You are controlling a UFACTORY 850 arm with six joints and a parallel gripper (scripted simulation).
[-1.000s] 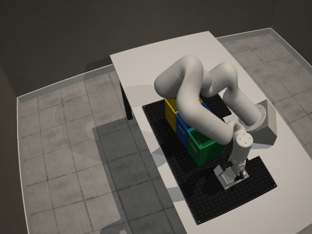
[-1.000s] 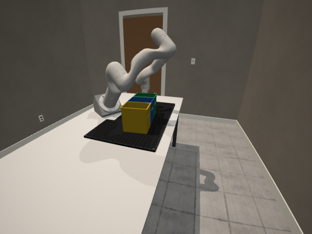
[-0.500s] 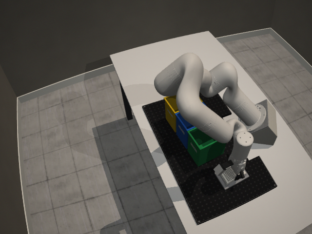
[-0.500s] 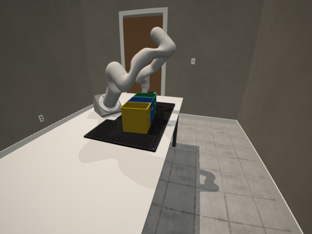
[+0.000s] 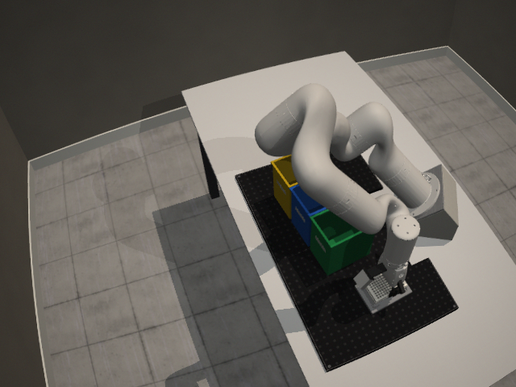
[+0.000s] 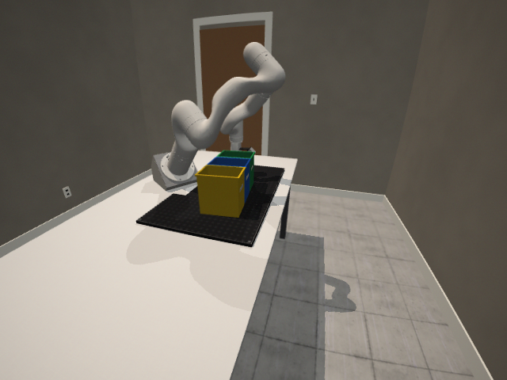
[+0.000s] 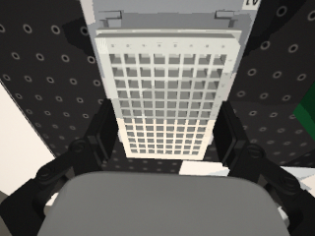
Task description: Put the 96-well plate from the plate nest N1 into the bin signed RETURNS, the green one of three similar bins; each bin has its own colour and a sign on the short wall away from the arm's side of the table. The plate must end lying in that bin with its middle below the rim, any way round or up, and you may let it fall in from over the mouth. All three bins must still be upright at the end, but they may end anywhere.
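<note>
Right now the grey plate nest is 40 mm below my hand. Round my hand: blue bin: 40 mm ahead, 340 mm to the right, 40 mm above; then white 96-well plate: 10 mm below; then green bin: 40 mm ahead, 210 mm to the right, 40 mm above.
</note>
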